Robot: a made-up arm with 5 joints. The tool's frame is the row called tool.
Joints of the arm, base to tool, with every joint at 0 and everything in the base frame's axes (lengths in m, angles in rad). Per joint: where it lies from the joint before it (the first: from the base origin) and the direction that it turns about. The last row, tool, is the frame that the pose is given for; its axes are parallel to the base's.
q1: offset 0 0 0.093 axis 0 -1 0
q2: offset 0.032 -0.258 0.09 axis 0 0 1
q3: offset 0.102 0.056 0.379 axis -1 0 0
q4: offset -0.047 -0.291 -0.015 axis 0 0 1
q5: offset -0.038 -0.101 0.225 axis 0 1 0
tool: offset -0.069 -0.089 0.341
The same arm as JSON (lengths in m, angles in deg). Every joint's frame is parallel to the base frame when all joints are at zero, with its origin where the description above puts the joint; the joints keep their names.
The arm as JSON. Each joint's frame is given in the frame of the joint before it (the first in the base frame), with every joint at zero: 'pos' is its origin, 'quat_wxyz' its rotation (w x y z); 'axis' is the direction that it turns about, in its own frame. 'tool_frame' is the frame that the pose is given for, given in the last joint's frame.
{"length_unit": "m", "angle_unit": "deg", "joints": [
  {"joint": "q1", "pos": [0.0, 0.0, 0.093], "quat_wxyz": [1.0, 0.0, 0.0, 0.0], "axis": [0.0, -1.0, 0.0]},
  {"joint": "q2", "pos": [0.032, -0.258, 0.09], "quat_wxyz": [1.0, 0.0, 0.0, 0.0], "axis": [0.0, 0.0, 1.0]},
  {"joint": "q3", "pos": [0.102, 0.056, 0.379], "quat_wxyz": [1.0, 0.0, 0.0, 0.0], "axis": [-1.0, 0.0, 0.0]},
  {"joint": "q4", "pos": [-0.047, -0.291, -0.015], "quat_wxyz": [1.0, 0.0, 0.0, 0.0], "axis": [0.0, 0.0, 1.0]},
  {"joint": "q5", "pos": [-0.038, -0.101, 0.225], "quat_wxyz": [1.0, 0.0, 0.0, 0.0], "axis": [0.0, 1.0, 0.0]}
], "tool_frame": {"pos": [-0.069, -0.089, 0.341], "quat_wxyz": [1.0, 0.0, 0.0, 0.0]}}

